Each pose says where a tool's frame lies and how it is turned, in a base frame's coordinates. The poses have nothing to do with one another.
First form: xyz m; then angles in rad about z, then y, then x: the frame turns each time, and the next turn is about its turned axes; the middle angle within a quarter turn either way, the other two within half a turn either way.
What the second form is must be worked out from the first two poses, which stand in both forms.
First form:
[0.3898 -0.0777 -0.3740 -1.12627 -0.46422 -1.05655]
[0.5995 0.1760 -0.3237 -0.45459 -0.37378 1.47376]
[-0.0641 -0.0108 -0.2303 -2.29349 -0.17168 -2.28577]
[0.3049 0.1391 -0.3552 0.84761 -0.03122 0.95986]
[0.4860 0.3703 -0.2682 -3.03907 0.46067 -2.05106]
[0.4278 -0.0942 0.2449 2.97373 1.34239 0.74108]
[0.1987 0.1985 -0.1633 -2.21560 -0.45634 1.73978]
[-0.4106 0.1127 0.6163 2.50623 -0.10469 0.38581]
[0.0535 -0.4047 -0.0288 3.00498 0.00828 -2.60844]
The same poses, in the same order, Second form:
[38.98 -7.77 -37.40 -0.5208 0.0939 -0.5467 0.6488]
[59.95 17.60 -32.37 0.6123 -0.2829 -0.0423 0.7371]
[-6.41 -1.08 -23.03 -0.4054 0.8116 -0.4089 0.0990]
[30.49 13.91 -35.52 0.4265 0.1772 0.3713 0.8055]
[48.60 37.03 -26.82 0.0756 0.8374 -0.4943 0.2208]
[42.78 -9.42 24.49 -0.5539 0.3312 0.7085 0.2856]
[19.87 19.85 -16.33 0.2020 -0.7312 -0.4848 0.4352]
[-41.06 11.27 61.63 0.1086 0.1658 0.9342 0.2966]
[5.35 -40.47 -2.88 -0.0669 -0.9623 0.2631 0.0140]

